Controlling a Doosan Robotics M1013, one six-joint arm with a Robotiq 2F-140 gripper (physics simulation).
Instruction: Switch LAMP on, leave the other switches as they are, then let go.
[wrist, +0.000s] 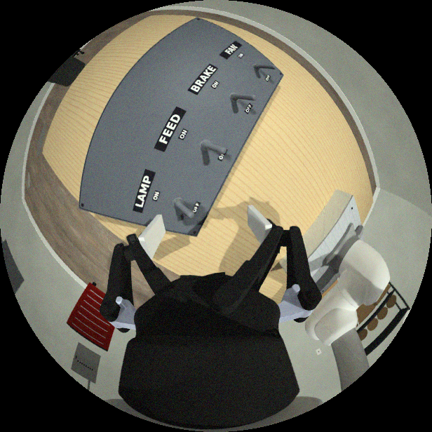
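A blue-grey panel (135, 100) lies on the wooden table top, with labels LAMP, FEED, BRAKE and FAN. The LAMP switch (184, 208) is a grey lever near the panel's lower corner, tilted toward its OFF mark. The FEED switch (213, 148), the BRAKE switch (242, 100) and the FAN switch (263, 71) are similar levers, each leaning toward its OFF mark. My gripper (204, 219) is open and empty. Its fingertips stand wide apart above the panel's lower edge, the LAMP switch just ahead of the gap and nearer the left finger. The height between them is hard to tell.
The wooden table (310, 130) extends right of the panel. A grey-white plate-like fixture (327, 227) and the white robot arm parts (362, 272) stand at the right. A rack with brown items is at the lower right. A red slotted object (90, 316) is at the lower left.
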